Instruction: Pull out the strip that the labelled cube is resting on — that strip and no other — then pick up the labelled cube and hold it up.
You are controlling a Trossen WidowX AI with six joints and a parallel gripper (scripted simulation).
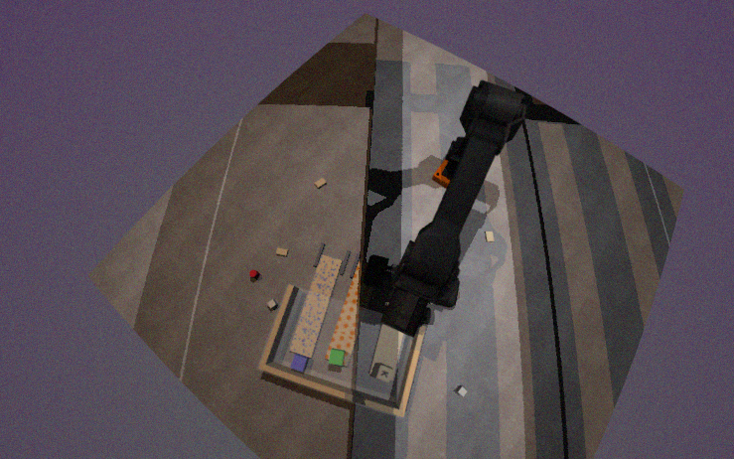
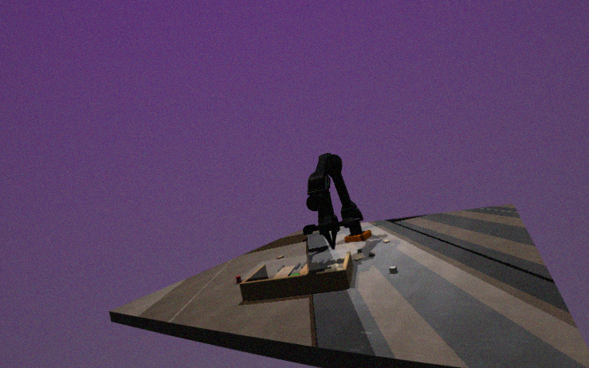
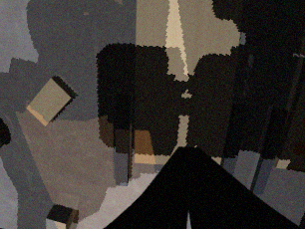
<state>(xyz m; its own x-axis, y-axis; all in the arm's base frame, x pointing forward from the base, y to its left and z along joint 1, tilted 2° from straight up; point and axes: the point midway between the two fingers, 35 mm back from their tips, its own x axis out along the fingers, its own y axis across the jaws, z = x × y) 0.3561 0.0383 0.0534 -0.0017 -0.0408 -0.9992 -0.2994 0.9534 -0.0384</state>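
Right now the tan strip is 80 mm ahead of my gripper tip, 30 mm to the left of it and 50 mm below it. From my gripper tip the other things lie so: brown peg: 60 mm behind, 120 mm to the left, 40 mm below; then labelled cube: 180 mm ahead, 60 mm to the left, 30 mm below; then red piece: 170 mm ahead, 330 mm to the right, 40 mm below.
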